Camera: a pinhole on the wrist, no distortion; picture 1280 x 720 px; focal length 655.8 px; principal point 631.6 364.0 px. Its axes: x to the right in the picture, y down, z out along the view. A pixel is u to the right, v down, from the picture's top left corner.
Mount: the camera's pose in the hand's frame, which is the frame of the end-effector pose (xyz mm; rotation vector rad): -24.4 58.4 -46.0 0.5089 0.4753 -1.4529
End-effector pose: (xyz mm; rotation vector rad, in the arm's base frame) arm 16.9 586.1 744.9 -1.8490 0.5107 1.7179
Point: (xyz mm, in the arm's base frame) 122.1 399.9 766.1
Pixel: behind the camera
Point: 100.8 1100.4 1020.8
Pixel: 923 124
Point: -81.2 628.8 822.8
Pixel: 369 111
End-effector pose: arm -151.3 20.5 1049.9 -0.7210 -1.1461 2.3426
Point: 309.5 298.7 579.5
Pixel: behind the camera
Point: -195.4 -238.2 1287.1
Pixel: 367 84
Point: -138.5 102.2 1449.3
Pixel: 988 275
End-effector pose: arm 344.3 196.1 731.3 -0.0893 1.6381 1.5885
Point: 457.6 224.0 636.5
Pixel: 920 410
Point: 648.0 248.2 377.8
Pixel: 1062 424
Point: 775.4 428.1 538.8
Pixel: 715 324
